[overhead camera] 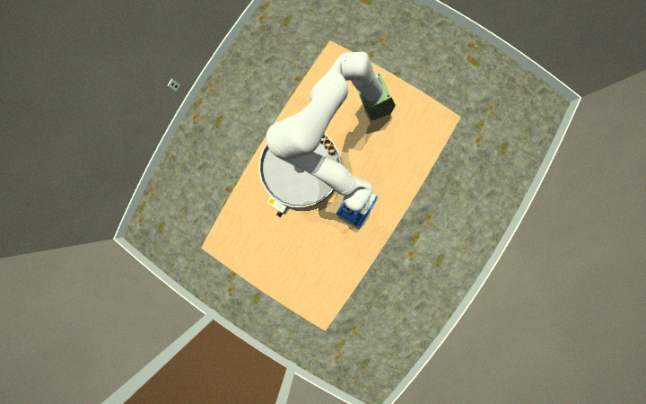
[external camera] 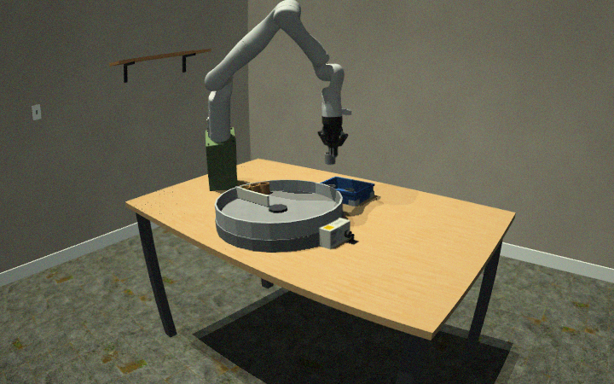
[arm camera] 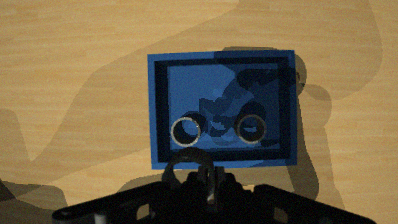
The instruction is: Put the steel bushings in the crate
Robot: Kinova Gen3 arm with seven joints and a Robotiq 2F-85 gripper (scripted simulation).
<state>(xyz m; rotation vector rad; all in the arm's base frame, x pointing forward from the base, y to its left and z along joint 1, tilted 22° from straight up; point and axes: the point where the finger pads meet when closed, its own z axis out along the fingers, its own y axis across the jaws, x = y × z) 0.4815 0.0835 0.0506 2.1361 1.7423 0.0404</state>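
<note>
My hand is 16 cm above the blue crate, 4 cm to the right of it and 3 cm short of it. From my hand the other things lie so: grey turning table: 30 cm to the right, 13 cm below, 7 cm behind.
</note>
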